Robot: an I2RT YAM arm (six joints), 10 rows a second.
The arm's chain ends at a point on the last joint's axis. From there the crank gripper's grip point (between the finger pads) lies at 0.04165 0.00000 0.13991 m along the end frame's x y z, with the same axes.
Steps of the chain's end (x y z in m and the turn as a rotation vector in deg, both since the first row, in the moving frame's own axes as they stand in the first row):
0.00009 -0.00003 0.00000 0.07 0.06 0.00
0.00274 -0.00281 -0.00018 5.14 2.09 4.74
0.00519 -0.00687 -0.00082 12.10 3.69 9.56
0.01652 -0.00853 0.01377 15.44 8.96 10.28
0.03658 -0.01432 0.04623 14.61 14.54 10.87
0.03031 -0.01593 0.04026 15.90 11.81 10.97
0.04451 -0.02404 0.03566 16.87 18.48 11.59
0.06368 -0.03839 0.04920 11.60 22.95 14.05
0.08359 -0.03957 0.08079 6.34 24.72 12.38
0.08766 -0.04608 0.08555 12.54 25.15 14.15
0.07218 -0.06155 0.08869 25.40 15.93 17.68
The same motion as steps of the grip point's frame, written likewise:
0.00024 -0.00020 -0.00004 0.07 0.06 0.00
0.00818 -0.01161 -0.00220 5.14 2.09 4.74
0.01587 -0.02815 -0.00613 12.10 3.69 9.56
0.04011 -0.03530 0.00167 15.44 8.96 10.28
0.07239 -0.03668 0.02801 14.61 14.54 10.87
0.06045 -0.04208 0.02474 15.90 11.81 10.97
0.08904 -0.04914 0.01087 16.87 18.48 11.59
0.11621 -0.04735 0.02046 11.60 22.95 14.05
0.13841 -0.03843 0.05044 6.34 24.72 12.38
0.14457 -0.05606 0.05286 12.54 25.15 14.15
0.11453 -0.09944 0.06200 25.40 15.93 17.68

